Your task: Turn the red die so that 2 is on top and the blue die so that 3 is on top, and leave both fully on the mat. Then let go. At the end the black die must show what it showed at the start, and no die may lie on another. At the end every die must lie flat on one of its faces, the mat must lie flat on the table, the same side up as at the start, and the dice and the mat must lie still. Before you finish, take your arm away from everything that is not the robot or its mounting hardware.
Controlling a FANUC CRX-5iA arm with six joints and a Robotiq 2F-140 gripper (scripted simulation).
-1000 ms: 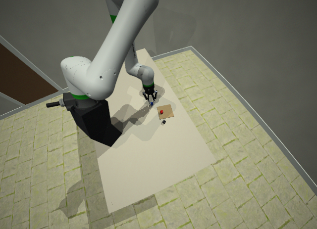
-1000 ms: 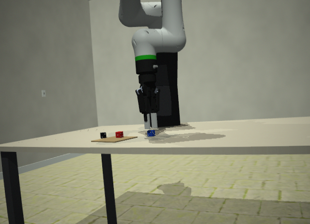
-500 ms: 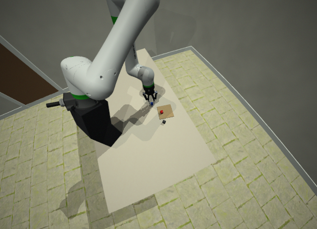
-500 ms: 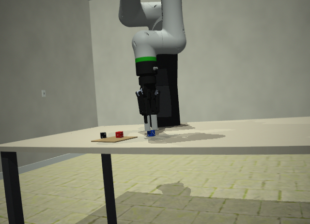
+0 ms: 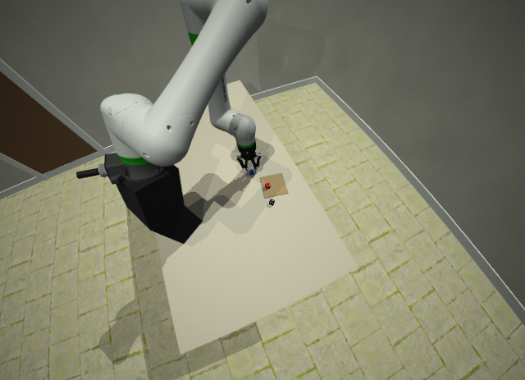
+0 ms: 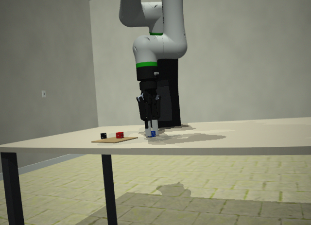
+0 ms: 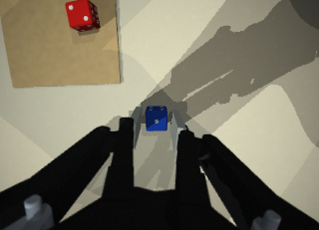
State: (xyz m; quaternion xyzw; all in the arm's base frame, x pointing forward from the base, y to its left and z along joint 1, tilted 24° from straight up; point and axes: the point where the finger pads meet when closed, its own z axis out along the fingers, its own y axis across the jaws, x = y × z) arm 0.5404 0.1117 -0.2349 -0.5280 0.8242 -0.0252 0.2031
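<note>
The blue die is 30 mm below my hand. The rest, counted from my hand: red die 140 mm to the right, 40 mm ahead, 20 mm below; black die 240 mm to the right, 30 mm below, 10 mm ahead; brown mat 140 mm to the right, 80 mm ahead, 40 mm below.
</note>
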